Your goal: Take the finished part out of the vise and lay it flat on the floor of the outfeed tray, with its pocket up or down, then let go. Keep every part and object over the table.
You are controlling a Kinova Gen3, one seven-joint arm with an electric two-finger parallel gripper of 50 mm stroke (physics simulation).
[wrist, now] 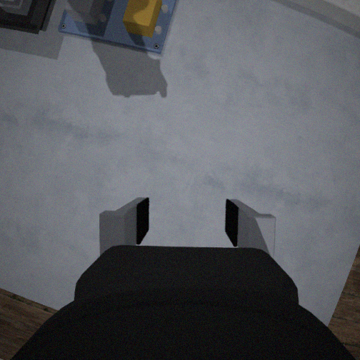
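Observation:
My gripper (186,214) is open, with nothing between its two black-padded fingers. It hangs above the pale table top. The vise and a part held in it do not show in the wrist view. A black tray (43,15) is cut off at the upper left corner; I cannot tell for certain that it is the outfeed tray. Part of a grey stepped piece (21,6) shows inside it.
A blue plate (115,38) with small pegs lies right of the tray. It bears a yellow block (142,19) and a grey block (89,9). A pale raised edge crosses the top right corner. Table edges show at lower left and lower right, with brown wood beyond.

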